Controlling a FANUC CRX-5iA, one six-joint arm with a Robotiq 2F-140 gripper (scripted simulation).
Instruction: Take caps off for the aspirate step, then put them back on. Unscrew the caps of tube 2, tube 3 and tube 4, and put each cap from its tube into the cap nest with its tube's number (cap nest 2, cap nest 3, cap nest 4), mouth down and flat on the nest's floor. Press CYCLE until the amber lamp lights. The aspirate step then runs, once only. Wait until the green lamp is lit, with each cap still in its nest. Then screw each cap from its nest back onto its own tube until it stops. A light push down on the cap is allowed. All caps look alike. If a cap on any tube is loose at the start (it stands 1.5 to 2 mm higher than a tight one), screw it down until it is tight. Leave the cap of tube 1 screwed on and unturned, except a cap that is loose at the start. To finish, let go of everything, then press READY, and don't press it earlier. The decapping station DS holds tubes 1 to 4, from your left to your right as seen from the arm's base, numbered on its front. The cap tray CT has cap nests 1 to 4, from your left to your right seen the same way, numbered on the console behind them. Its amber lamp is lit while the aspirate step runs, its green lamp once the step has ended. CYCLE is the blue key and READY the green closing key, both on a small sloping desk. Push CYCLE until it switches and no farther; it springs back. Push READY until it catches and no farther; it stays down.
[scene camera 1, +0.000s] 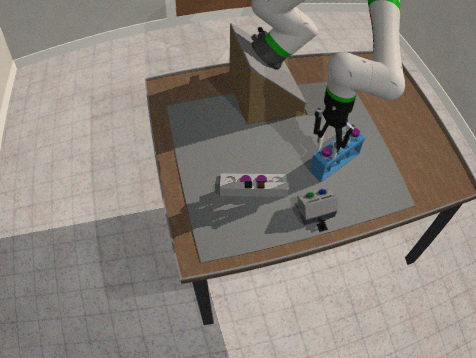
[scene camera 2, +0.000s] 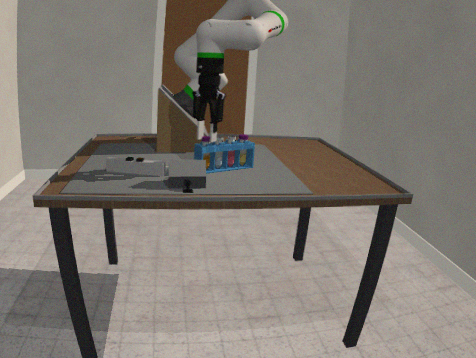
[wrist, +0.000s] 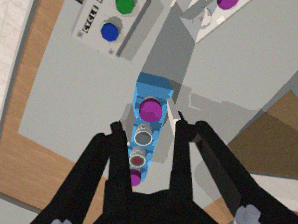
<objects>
gripper: scene camera 1; scene camera 2; wrist 150, 108
same spot on gripper: (scene camera 2: 200, 110) = (scene camera 1: 323, 131)
</objects>
